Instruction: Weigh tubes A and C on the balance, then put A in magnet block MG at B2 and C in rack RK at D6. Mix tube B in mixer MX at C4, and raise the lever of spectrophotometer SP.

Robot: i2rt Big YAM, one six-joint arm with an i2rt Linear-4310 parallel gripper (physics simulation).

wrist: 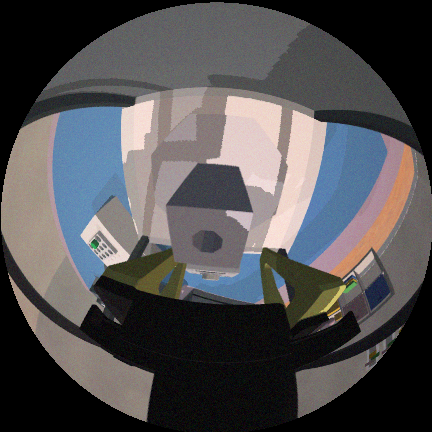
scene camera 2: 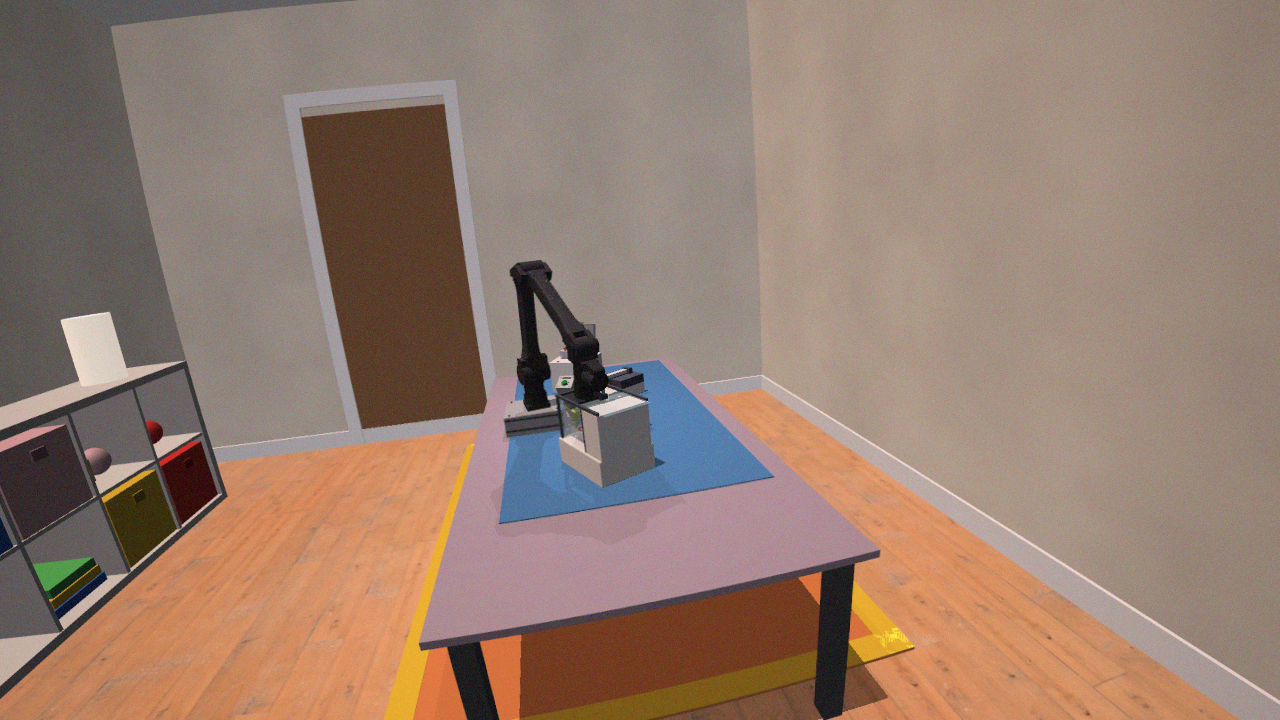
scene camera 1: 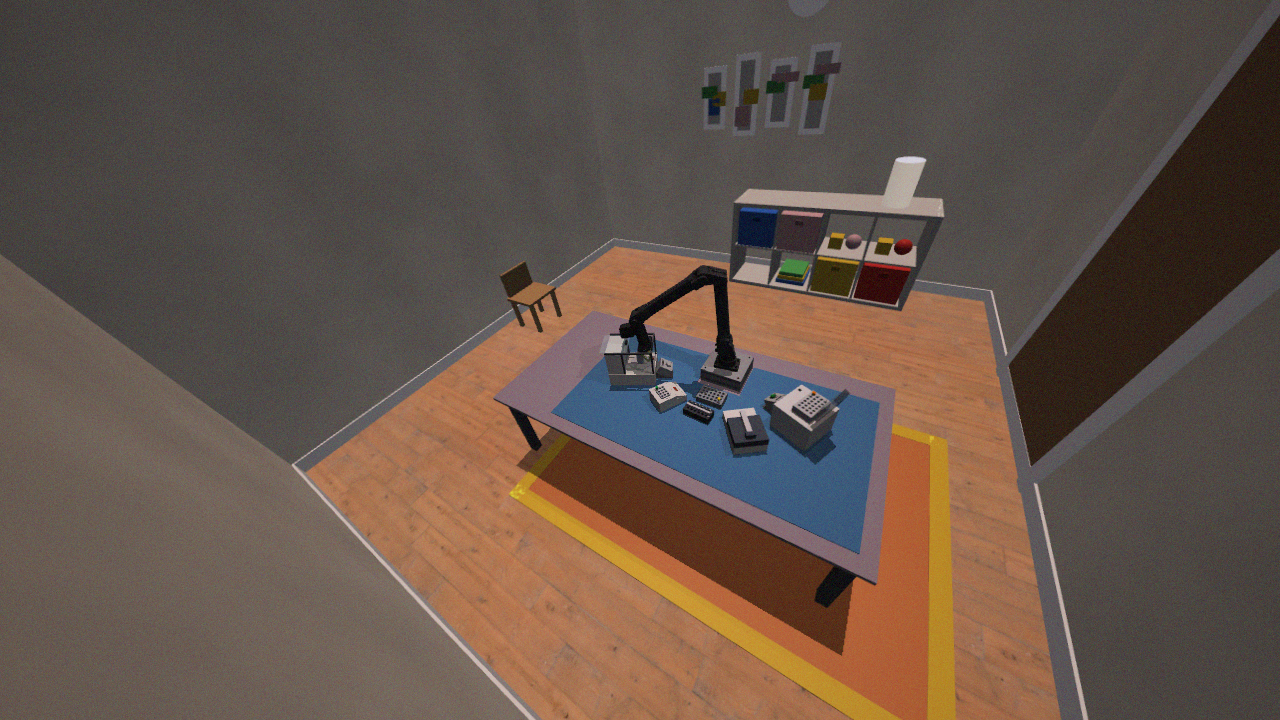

Observation:
My gripper (wrist: 224,251) is open and touches a balance (scene camera 2: 607,440).
The balance shows as well in the wrist view (wrist: 216,136) and in scene camera 1 (scene camera 1: 626,366).

